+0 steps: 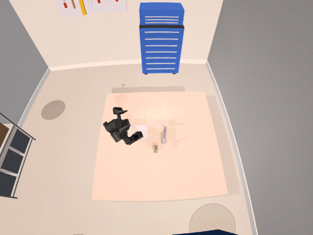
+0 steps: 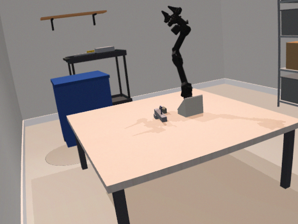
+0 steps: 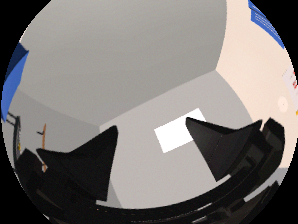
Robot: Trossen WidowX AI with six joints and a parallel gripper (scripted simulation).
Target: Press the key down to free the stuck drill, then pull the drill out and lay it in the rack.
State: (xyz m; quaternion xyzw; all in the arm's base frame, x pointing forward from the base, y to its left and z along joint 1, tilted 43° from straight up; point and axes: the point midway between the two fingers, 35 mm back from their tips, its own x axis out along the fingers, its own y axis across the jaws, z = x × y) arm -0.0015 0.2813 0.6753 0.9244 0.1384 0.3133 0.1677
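My gripper tip is 27 cm short of the dark key, 29 cm to the right of it and 70 cm above it. Also, from my gripper tip: yellow drill 26 cm ahead, 23 cm to the left, 74 cm below.
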